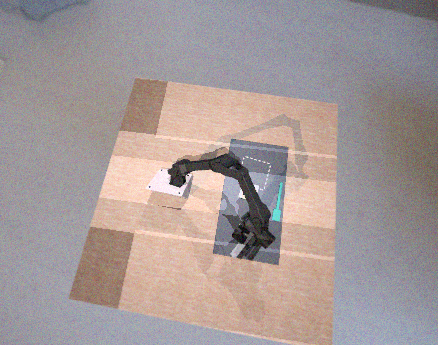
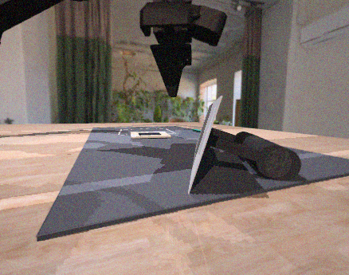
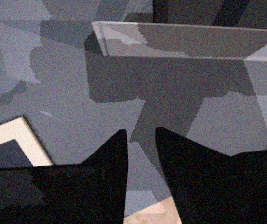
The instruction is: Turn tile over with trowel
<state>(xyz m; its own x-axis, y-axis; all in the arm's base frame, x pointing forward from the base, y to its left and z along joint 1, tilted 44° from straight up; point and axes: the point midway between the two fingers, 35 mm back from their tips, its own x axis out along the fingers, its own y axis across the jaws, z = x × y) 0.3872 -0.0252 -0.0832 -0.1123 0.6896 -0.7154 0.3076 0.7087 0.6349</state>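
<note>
My gripper tip is now 14 cm to the right of the grey mat, 11 cm above it and 1 cm short of it. From my gripper tip the other things lie so: teal trowel: 15 cm ahead, 14 cm to the left, 8 cm below; square tile: 16 cm to the left, 8 cm below, 2 cm behind.
</note>
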